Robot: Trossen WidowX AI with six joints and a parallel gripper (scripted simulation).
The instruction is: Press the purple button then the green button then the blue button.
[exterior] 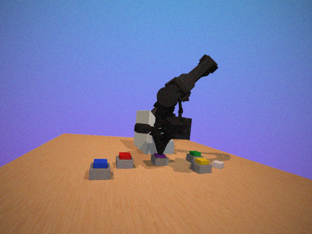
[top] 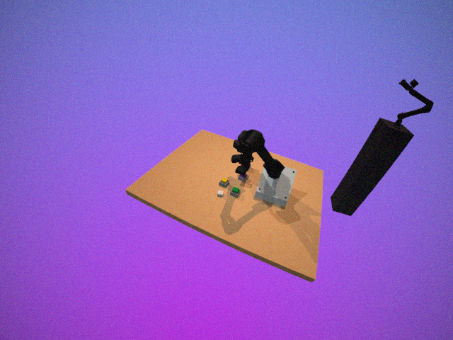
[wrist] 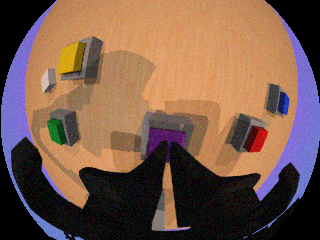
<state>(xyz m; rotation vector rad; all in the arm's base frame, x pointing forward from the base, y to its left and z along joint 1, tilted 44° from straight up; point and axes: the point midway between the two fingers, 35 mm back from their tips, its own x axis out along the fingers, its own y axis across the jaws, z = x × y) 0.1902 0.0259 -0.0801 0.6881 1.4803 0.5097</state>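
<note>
My gripper tip is 1 cm above the purple button. Also, from my gripper tip: yellow button: 9 cm ahead, 11 cm to the left; green button: 16 cm to the left; red button: 12 cm to the right.
</note>
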